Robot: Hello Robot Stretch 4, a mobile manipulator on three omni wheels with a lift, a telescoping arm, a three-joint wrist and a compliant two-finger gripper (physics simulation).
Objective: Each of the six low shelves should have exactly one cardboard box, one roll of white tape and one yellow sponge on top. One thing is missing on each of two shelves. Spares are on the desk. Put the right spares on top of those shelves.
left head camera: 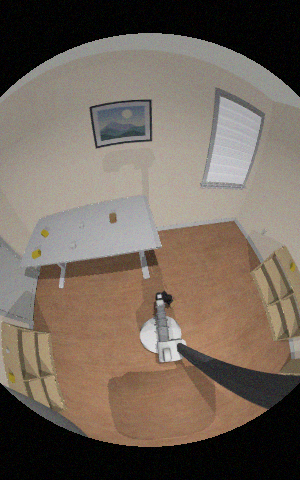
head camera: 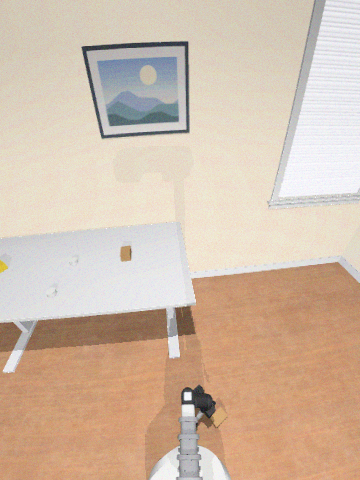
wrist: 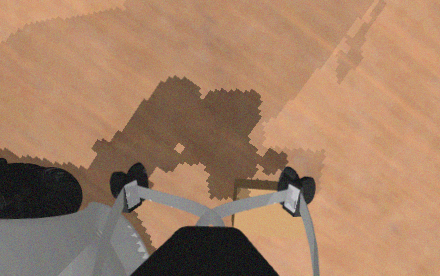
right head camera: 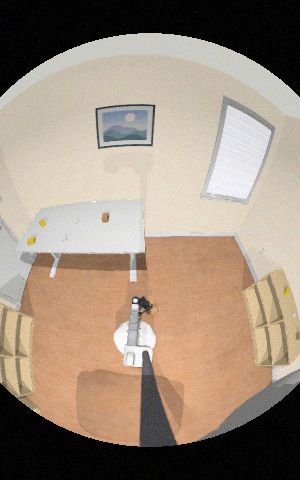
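Note:
My gripper (head camera: 204, 417) (wrist: 213, 180) is open and empty above the floor. A cardboard box (head camera: 218, 417) (right head camera: 154, 309) (wrist: 267, 220) lies on the floor, partly behind the right finger in the wrist view. On the desk (head camera: 100, 285) (left head camera: 110, 240) (right head camera: 100, 237) stand another cardboard box (head camera: 126, 253) (left head camera: 113, 218) (right head camera: 105, 217), a white tape roll (head camera: 74, 260) (left head camera: 82, 226) (right head camera: 76, 220), a second tape roll (head camera: 52, 292) (left head camera: 73, 245) (right head camera: 64, 238), a yellow sponge (left head camera: 45, 233) (right head camera: 42, 223) and a second sponge (left head camera: 36, 254) (right head camera: 31, 241).
A right-hand low shelf (right head camera: 286, 325) bears a yellow sponge (right head camera: 286, 291), white tape (right head camera: 293, 315) and a box (right head camera: 298, 336). A left-hand shelf (left head camera: 14, 350) bears white tape (left head camera: 7, 351) and a sponge (left head camera: 11, 377). The desk leg (head camera: 172, 332) stands ahead of the arm.

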